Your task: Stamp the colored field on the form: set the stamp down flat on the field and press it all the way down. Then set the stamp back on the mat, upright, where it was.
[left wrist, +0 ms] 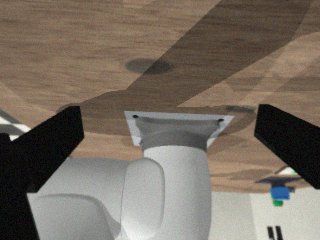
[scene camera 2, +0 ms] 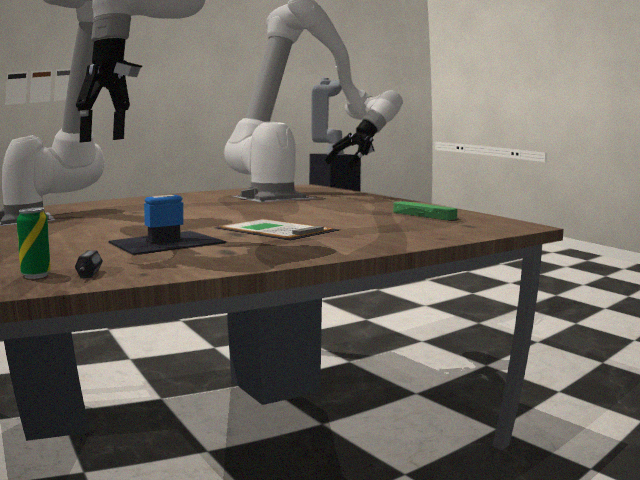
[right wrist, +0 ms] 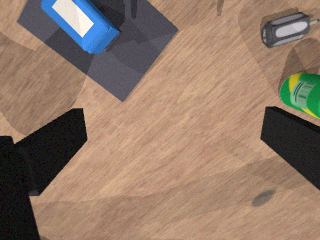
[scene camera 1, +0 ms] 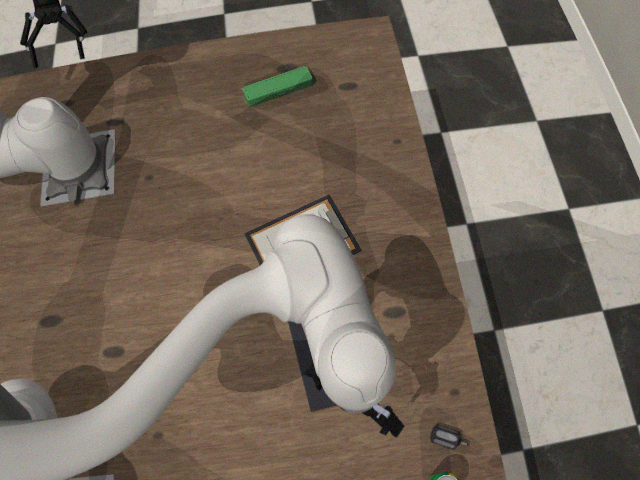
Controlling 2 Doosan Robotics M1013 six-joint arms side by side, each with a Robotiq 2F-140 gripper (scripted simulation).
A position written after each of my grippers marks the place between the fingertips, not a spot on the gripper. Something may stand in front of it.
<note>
I see my left gripper [scene camera 2: 337, 163], my right gripper [scene camera 2: 102, 140], a blue stamp [scene camera 2: 163, 215], a dark mat [scene camera 2: 138, 245], a green block [scene camera 1: 300, 78] and a form [scene camera 2: 276, 229].
The dark mat is seen too in scene camera 1 [scene camera 1: 317, 400]. The green block also shows in scene camera 2 [scene camera 2: 417, 209]. My left gripper is seen too in the left wrist view [left wrist: 169, 121]. The left wrist view misses the green block: it is out of frame. The right wrist view does not show the green block: it is out of frame.
</note>
